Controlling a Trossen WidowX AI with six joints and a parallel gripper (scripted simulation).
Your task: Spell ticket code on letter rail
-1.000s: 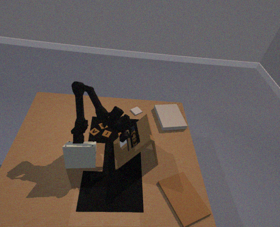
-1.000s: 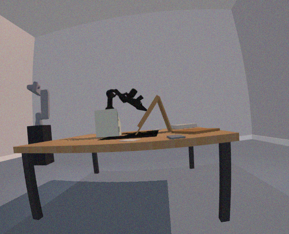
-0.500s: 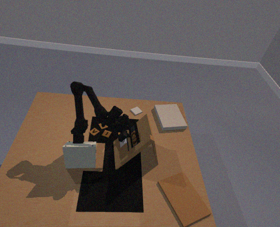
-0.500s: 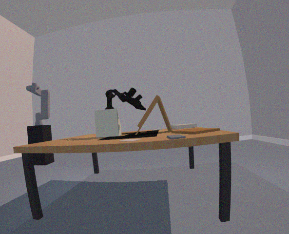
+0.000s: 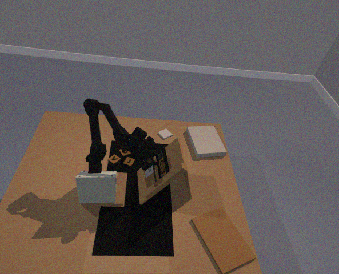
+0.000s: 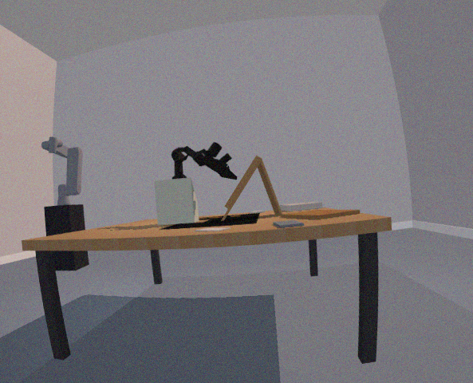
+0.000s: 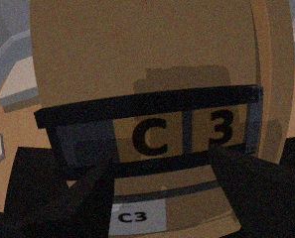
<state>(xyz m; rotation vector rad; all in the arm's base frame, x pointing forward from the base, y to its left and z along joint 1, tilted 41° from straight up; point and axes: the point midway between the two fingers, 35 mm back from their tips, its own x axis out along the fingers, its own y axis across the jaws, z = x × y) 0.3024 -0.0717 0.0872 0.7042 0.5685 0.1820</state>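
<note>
Right now my gripper tip is 3 cm past the white ticket, 3 cm to the right of it and 12 cm above it. The rest, counted from my gripper tip: letter tile 2 cm behind, 16 cm to the left, 20 cm below; then black mat 13 cm behind, 3 cm to the right, 21 cm below; then small white pad 13 cm ahead, 43 cm to the left, 20 cm below.
</note>
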